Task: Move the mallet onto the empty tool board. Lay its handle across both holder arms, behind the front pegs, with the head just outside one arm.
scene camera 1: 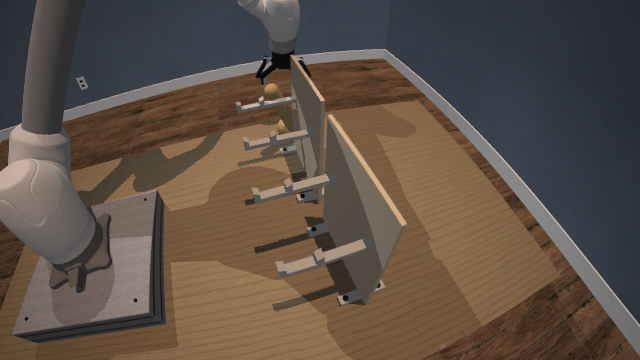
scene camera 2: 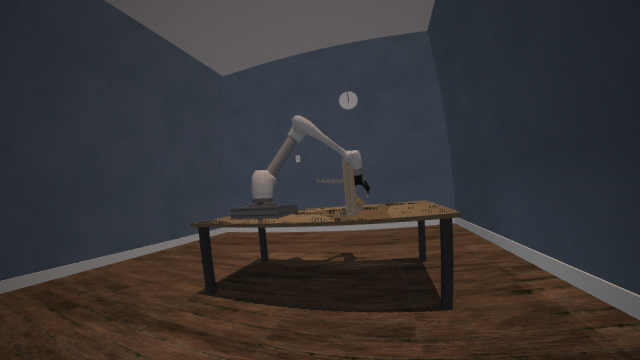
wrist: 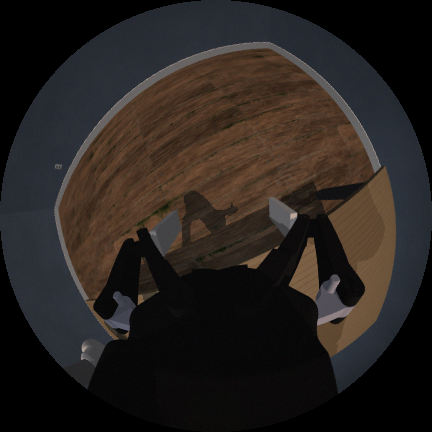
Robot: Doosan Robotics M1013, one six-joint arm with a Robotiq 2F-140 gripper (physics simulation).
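Where they show: gripper, fingertip midpoint: (scene camera 1: 283, 90) (scene camera 2: 360, 197) (wrist: 223, 213); arm's base, origin of the base link: (scene camera 1: 83, 250).
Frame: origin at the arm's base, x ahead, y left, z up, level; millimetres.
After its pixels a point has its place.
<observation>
The orange-brown wooden mallet (scene camera 1: 271, 90) @(y 125, x 632, z 172 mm) (scene camera 2: 360, 202) @(y 142, x 744, z -35 mm) shows low at the back of the table, seen past the holder arms of the far board. Those arms and the board partly hide it, and its handle is hard to make out. The near tool board (scene camera 1: 367, 200) @(y -314, x 613, z 204 mm) stands upright with two bare, pegged holder arms (scene camera 1: 302, 187) @(y -192, x 562, z 141 mm) (scene camera 1: 325, 256) @(y -339, x 526, z 141 mm) pointing towards the robot base. My gripper (scene camera 1: 285, 78) @(y 398, x 778, z -7 mm) (scene camera 2: 367, 193) @(y 398, x 778, z -7 mm) (wrist: 223, 213) @(y 398, x 778, z -7 mm) is open and empty, above the mallet and beside the far board's top edge, which overlaps one finger in scene camera 1. The mallet does not show in the wrist view.
The far board (scene camera 1: 312, 100) @(y -42, x 664, z 219 mm) stands in line with the near one, and its two arms (scene camera 1: 275, 103) @(y 109, x 635, z 138 mm) (scene camera 1: 285, 138) @(y -44, x 595, z 140 mm) also point towards the base. The robot base plate (scene camera 1: 135, 250) @(y -70, x 160, z 4 mm) is at the left. In the wrist view, the table (wrist: 367, 260) @(y 27, x 1025, z -71 mm) ends at an edge with floor beyond.
</observation>
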